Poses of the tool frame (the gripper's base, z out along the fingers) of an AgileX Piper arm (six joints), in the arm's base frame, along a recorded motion.
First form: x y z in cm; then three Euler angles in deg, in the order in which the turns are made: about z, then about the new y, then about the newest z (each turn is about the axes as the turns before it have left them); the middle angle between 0 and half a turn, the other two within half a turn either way.
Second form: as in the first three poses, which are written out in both.
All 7 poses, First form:
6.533 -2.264 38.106 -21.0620 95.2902 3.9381
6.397 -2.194 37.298 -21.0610 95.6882 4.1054
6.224 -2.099 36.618 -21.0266 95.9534 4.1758
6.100 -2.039 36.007 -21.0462 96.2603 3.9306
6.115 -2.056 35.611 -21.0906 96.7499 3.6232
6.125 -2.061 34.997 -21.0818 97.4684 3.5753
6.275 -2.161 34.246 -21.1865 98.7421 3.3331
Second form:
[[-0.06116 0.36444 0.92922], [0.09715 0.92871 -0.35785], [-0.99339 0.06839 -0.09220]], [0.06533 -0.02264 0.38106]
[[-0.06653 0.36506 0.92860], [0.10234 0.92825 -0.35759], [-0.99252 0.07124 -0.09911]], [0.06397 -0.02194 0.37298]
[[-0.07043 0.36490 0.92838], [0.10508 0.92823 -0.35687], [-0.99197 0.07242 -0.10372]], [0.06224 -0.02099 0.36618]
[[-0.07691 0.36525 0.92773], [0.10304 0.92841 -0.35698], [-0.99170 0.06814 -0.10905]], [0.06100 -0.02039 0.36007]
[[-0.08670 0.36605 0.92655], [0.10117 0.92847 -0.35735], [-0.99108 0.06276 -0.11754]], [0.06115 -0.02056 0.35611]
[[-0.09861 0.36656 0.92515], [0.10485 0.92834 -0.35665], [-0.98959 0.06183 -0.12998]], [0.06125 -0.02061 0.34997]
[[-0.12046 0.36903 0.92158], [0.10905 0.92764 -0.35721], [-0.98671 0.05747 -0.15199]], [0.06275 -0.02161 0.34246]

